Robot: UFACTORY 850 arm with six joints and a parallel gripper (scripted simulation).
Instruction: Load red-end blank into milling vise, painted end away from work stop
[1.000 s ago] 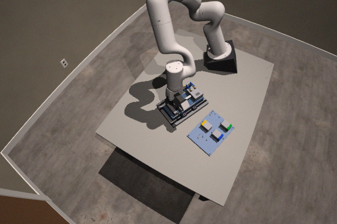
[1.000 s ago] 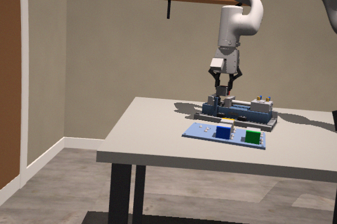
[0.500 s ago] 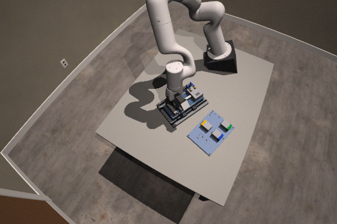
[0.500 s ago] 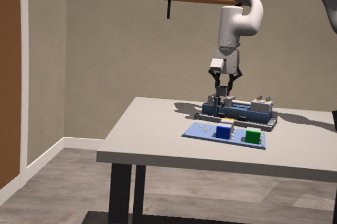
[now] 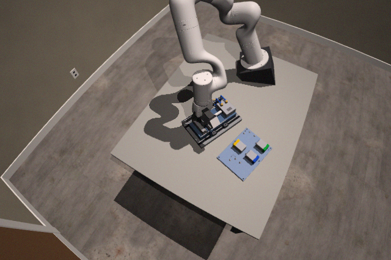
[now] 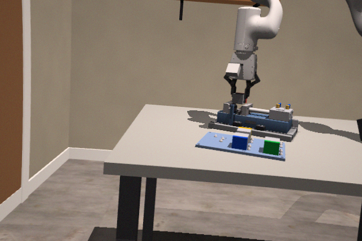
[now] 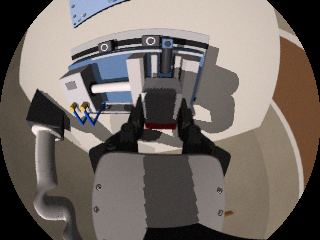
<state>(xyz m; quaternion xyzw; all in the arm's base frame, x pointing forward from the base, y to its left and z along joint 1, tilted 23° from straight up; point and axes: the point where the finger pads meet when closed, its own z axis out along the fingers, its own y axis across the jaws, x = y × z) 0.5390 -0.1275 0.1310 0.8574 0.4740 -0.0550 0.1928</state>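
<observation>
My gripper is now 20 mm above the red-ended blank. Round my hand: hose block 130 mm behind, 90 mm to the left, 60 mm below; milling vise 50 mm behind, 40 mm to the left, 100 mm below; fixed jaw 30 mm ahead, 10 mm to the right, 60 mm below.
</observation>
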